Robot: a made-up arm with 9 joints. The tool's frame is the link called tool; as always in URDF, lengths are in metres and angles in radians.
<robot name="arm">
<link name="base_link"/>
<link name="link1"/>
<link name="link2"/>
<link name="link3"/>
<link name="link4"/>
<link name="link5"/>
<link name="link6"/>
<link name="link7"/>
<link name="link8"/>
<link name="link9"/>
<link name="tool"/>
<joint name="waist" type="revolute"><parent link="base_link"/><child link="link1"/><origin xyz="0 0 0.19" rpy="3.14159 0 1.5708"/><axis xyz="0 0 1"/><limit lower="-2.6" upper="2.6" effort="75" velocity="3.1"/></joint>
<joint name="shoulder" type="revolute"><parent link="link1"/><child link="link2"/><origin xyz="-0.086 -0.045 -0.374" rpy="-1.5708 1.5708 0"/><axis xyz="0 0 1"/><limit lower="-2.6" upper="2.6" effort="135" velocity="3"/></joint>
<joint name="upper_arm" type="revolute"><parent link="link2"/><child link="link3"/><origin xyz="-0.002 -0.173 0.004" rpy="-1.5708 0 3.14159"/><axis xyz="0 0 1"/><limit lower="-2.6" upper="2.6" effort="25" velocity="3.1"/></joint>
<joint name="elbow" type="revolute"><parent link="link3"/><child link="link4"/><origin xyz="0.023 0.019 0.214" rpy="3.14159 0 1.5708"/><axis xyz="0 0 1"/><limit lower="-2.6" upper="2.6" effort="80" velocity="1.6"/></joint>
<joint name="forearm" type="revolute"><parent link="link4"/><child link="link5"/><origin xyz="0.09 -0.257 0.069" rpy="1.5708 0 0"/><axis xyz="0 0 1"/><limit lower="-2.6" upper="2.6" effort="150" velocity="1.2"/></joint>
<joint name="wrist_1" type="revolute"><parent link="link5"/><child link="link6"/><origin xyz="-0.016 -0.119 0.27" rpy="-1.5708 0 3.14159"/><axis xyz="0 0 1"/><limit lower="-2.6" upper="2.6" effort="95" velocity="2.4"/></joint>
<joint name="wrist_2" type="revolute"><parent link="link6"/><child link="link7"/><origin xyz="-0.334 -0.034 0.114" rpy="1.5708 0 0"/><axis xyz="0 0 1"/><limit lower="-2.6" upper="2.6" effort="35" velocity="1.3"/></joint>
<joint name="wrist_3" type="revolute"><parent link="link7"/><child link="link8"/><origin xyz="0.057 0.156 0.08" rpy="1.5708 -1.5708 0"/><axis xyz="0 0 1"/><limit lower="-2.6" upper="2.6" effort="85" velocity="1.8"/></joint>
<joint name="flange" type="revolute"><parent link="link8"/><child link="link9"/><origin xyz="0.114 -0.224 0.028" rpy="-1.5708 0 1.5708"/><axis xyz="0 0 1"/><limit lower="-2.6" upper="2.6" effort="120" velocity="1.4"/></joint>
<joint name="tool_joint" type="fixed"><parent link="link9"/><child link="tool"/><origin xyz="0.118 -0.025 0.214" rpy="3.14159 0 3.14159"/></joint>
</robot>
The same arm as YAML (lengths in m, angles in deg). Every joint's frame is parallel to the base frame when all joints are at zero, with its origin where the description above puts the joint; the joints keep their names.
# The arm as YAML. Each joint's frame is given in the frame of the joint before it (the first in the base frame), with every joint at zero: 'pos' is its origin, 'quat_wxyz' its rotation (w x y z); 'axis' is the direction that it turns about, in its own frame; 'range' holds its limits. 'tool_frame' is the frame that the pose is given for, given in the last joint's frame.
length_unit: m
angle_unit: deg
joints:
  - joint: waist
    pos: [0.0, 0.0, 0.19]
    quat_wxyz: [1.0, 0.0, 0.0, 0.0]
    axis: [0.0, 0.0, -1.0]
    range: [-148.97, 148.97]
  - joint: shoulder
    pos: [-0.045, -0.086, 0.374]
    quat_wxyz: [1.0, 0.0, 0.0, 0.0]
    axis: [1.0, 0.0, 0.0]
    range: [-148.97, 148.97]
  - joint: upper_arm
    pos: [0.004, 0.173, -0.002]
    quat_wxyz: [1.0, 0.0, 0.0, 0.0]
    axis: [0.0, 1.0, 0.0]
    range: [-148.97, 148.97]
  - joint: elbow
    pos: [-0.019, 0.214, -0.023]
    quat_wxyz: [1.0, 0.0, 0.0, 0.0]
    axis: [0.0, -1.0, 0.0]
    range: [-148.97, 148.97]
  - joint: forearm
    pos: [-0.09, -0.069, 0.257]
    quat_wxyz: [1.0, 0.0, 0.0, 0.0]
    axis: [0.0, 0.0, 1.0]
    range: [-148.97, 148.97]
  - joint: wrist_1
    pos: [0.016, 0.119, 0.27]
    quat_wxyz: [1.0, 0.0, 0.0, 0.0]
    axis: [0.0, 1.0, 0.0]
    range: [-148.97, 148.97]
  - joint: wrist_2
    pos: [-0.334, 0.114, 0.034]
    quat_wxyz: [1.0, 0.0, 0.0, 0.0]
    axis: [0.0, 0.0, 1.0]
    range: [-148.97, 148.97]
  - joint: wrist_3
    pos: [0.057, 0.156, 0.08]
    quat_wxyz: [1.0, 0.0, 0.0, 0.0]
    axis: [0.0, -1.0, 0.0]
    range: [-148.97, 148.97]
  - joint: flange
    pos: [0.224, -0.028, 0.114]
    quat_wxyz: [1.0, 0.0, 0.0, 0.0]
    axis: [0.0, 0.0, -1.0]
    range: [-148.97, 148.97]
tool_frame:
  pos: [-0.118, -0.025, -0.214]
  quat_wxyz: [1.0, 0.000001, -0.000003, 0.000004]

